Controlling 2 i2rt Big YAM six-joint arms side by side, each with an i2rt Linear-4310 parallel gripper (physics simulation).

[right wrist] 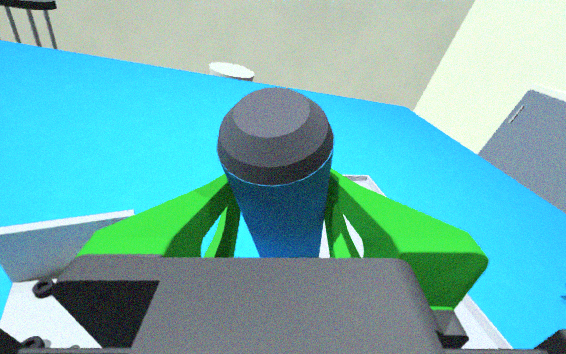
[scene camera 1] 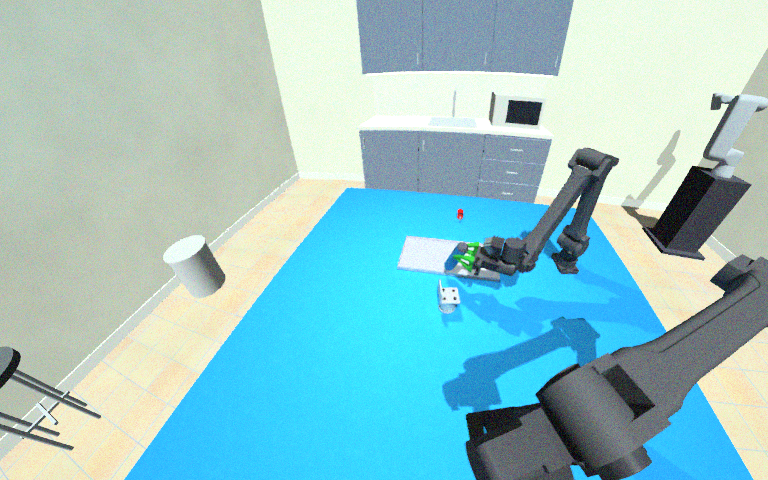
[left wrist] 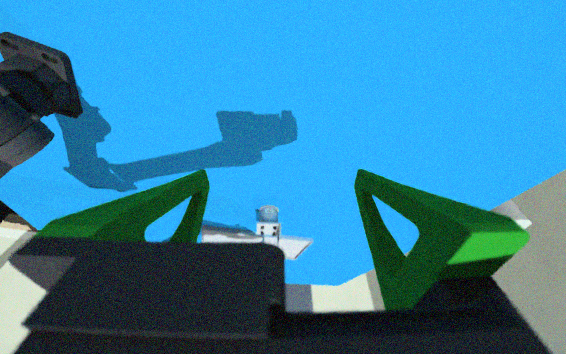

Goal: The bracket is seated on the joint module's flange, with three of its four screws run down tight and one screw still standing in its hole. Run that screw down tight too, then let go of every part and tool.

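Frame: origin at the left arm's base, x ahead, y left, z up, level; metres.
Seen in the pictures: left gripper, fingertip midpoint: (left wrist: 281, 177); right gripper, fingertip midpoint: (right wrist: 282, 177) (scene camera 1: 454, 251); left arm's base at its link origin: (left wrist: 47, 77); right arm's base at its link origin: (scene camera 1: 563, 264).
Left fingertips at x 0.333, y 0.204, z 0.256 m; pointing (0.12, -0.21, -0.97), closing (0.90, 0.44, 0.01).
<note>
Offsets run from my left fingertips to a thing's top centre.
The white bracket (scene camera 1: 450, 294) (left wrist: 268, 230) (right wrist: 25, 312) sits on the round joint module @(0.168 m ahead, 0.429 m right, 0.192 m down) (scene camera 1: 446, 309) (left wrist: 268, 213) on the blue mat. Dark screw heads show on its plate; which screw stands higher cannot be told. My right gripper (scene camera 1: 465, 254) (right wrist: 282, 177) is shut on the blue handle of the screwdriver (right wrist: 287, 215), whose dark cap faces the right wrist camera. It is above the tray, beyond the bracket in scene camera 1. The screwdriver's tip is hidden. My left gripper (left wrist: 281, 177) is open and empty, high above the mat and far from the bracket; its fingers are hidden in scene camera 1.
A pale tray @(0.220 m ahead, 0.693 m right, 0.240 m down) (scene camera 1: 424, 254) (left wrist: 297, 246) lies behind the bracket, partly under the right arm. A small red object @(0.230 m ahead, 1.027 m right, 0.222 m down) (scene camera 1: 459, 213) stands farther back. A white cylinder (scene camera 1: 195, 268) (right wrist: 231, 70) stands beside the mat. Kitchen cabinets (scene camera 1: 450, 161) line the back wall.
</note>
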